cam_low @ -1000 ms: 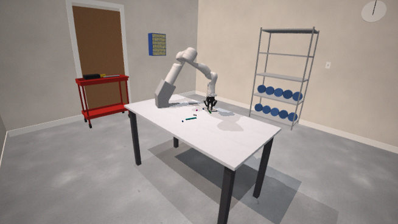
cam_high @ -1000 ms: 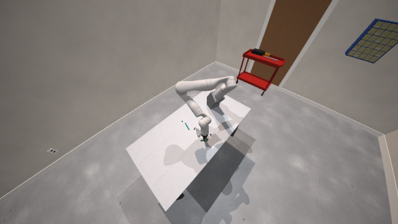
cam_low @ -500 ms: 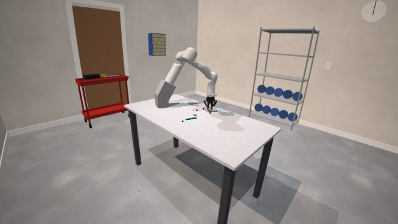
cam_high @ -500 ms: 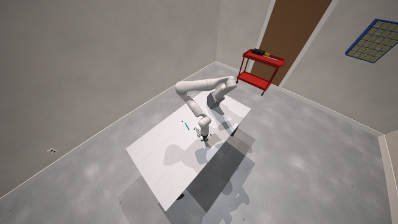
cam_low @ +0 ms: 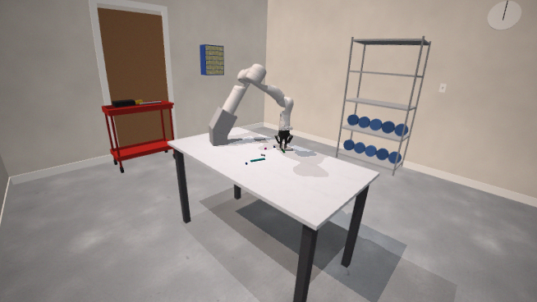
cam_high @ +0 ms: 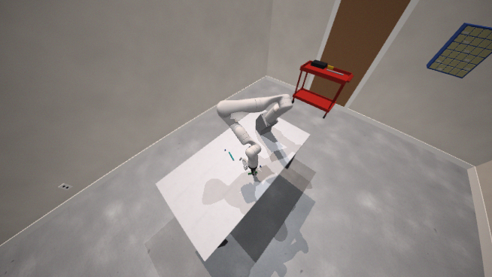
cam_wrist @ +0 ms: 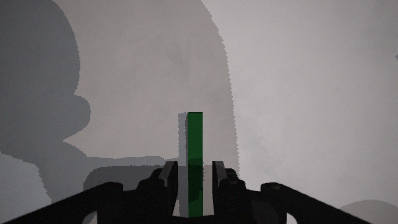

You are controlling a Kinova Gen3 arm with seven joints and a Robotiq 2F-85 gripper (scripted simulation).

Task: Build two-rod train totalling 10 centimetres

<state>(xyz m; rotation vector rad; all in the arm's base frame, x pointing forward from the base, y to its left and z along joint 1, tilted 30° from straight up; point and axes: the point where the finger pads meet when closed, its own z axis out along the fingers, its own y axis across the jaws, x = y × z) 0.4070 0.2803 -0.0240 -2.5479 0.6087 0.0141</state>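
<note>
Now: hand 3 cm above the green rod. Round my hand: grey rod (17 cm to the right, 3 cm below); then turquoise rod (5 cm ahead, 25 cm to the right, 3 cm below); then magenta rod (10 cm behind, 8 cm to the right, 3 cm below).
</note>
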